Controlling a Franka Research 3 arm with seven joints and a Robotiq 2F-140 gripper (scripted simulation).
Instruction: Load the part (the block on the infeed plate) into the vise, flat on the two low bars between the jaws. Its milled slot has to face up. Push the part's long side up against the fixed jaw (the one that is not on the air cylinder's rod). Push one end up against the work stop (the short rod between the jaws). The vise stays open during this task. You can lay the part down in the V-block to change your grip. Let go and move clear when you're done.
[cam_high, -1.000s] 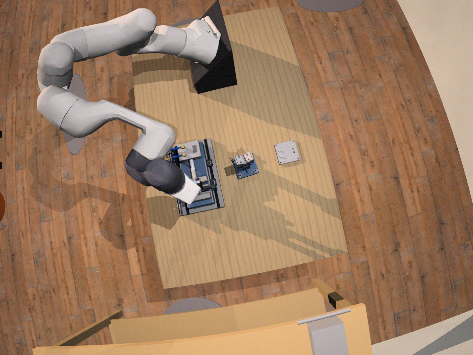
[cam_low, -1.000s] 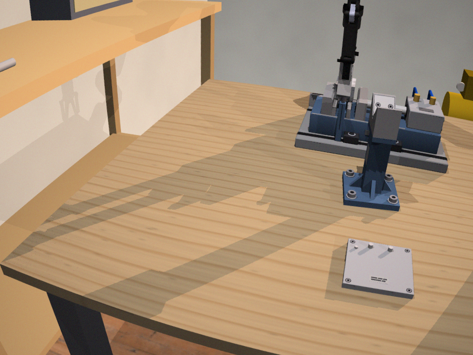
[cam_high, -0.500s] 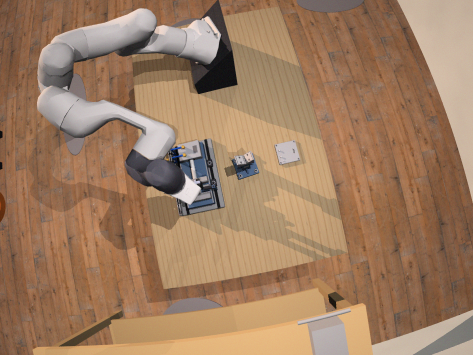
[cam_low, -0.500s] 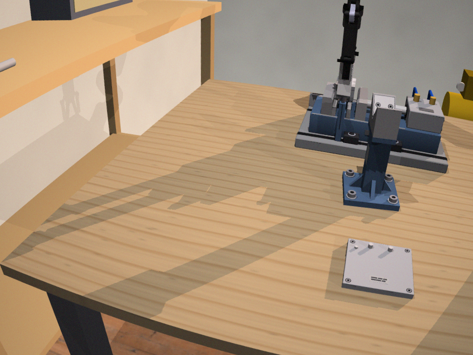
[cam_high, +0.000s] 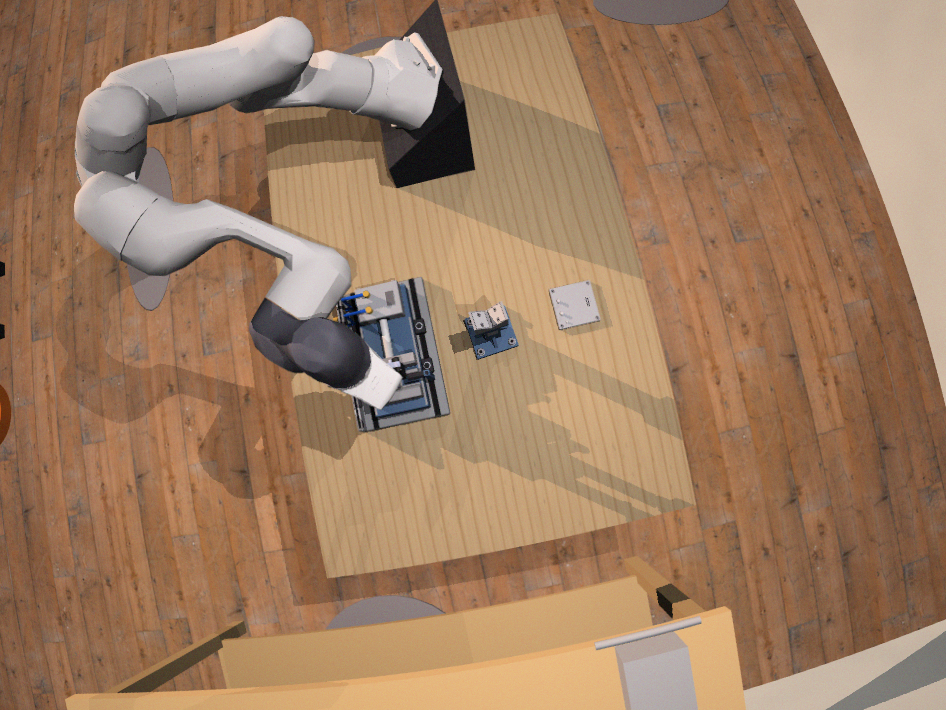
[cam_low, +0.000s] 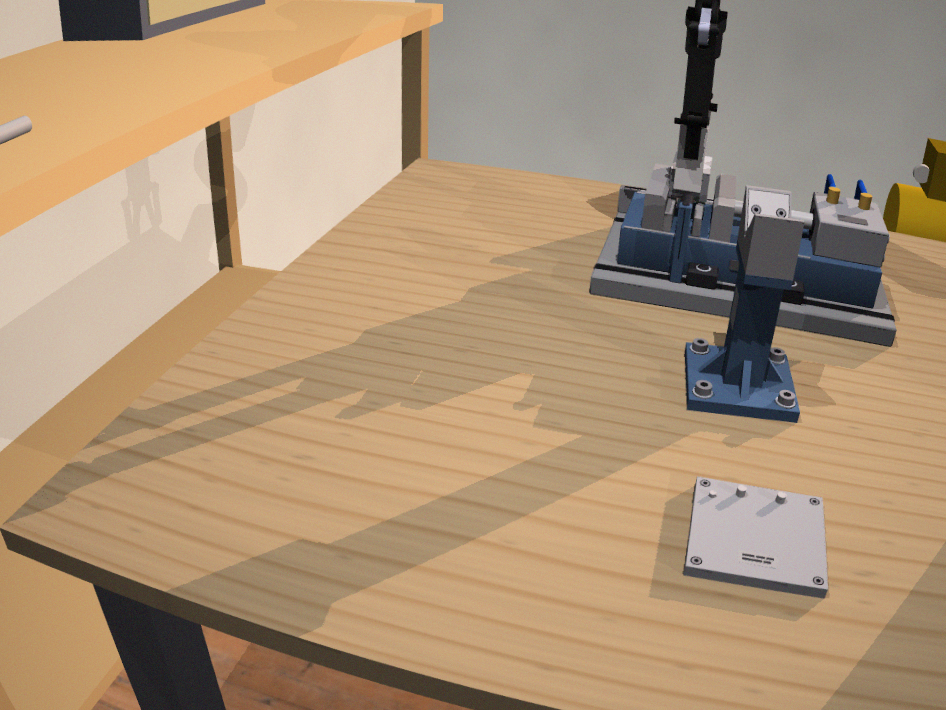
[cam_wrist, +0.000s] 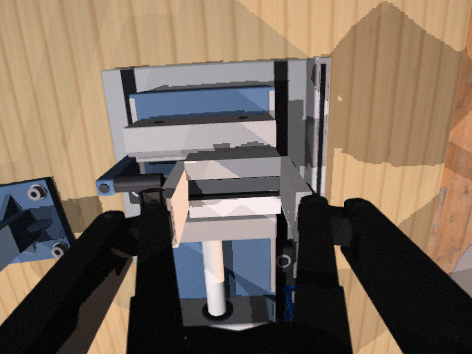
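Now: the part 2 cm below my hand. Also, from my hand: work stop 7 cm to the left, 3 cm below; then moving jaw 5 cm below, 4 cm behind, 2 cm to the left; then fixed jaw 5 cm below, 3 cm ahead, 2 cm to the left.
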